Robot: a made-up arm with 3 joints. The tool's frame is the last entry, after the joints.
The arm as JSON. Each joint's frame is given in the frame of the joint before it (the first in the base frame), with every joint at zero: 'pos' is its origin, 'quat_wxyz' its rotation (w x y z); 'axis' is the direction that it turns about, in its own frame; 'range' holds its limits. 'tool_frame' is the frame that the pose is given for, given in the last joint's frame.
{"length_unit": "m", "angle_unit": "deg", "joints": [
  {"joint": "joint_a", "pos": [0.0, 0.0, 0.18], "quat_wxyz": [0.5, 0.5, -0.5, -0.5], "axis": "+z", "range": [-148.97, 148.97]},
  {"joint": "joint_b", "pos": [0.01, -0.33, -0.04], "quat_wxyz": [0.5, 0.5, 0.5, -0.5], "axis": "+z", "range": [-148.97, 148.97]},
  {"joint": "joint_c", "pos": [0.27, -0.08, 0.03], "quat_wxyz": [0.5, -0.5, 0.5, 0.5], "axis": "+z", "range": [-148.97, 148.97]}
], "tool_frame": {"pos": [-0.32, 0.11, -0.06], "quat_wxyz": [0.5, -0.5, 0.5, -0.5]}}
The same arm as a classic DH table. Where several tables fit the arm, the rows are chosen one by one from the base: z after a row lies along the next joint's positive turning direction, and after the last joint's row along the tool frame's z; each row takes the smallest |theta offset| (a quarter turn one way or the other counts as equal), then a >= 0, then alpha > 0; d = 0 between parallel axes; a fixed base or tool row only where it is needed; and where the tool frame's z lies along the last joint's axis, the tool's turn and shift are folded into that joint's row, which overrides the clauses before.
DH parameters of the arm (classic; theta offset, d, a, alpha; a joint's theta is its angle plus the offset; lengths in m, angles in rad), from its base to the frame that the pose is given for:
base (fixed): -1.5708 0.18 0 1.5708
joint_a: 0 -0.04 0.01 1.5708
joint_b: -1.5708 0.36 0.27 -1.5708
joint_c: 0 -0.14 -0.11 -1.5708
tool (fixed): 0 -0.32 0 0
Joint limits (rad, base to tool): -2.6..2.6 -2.6..2.6 -2.6..2.6

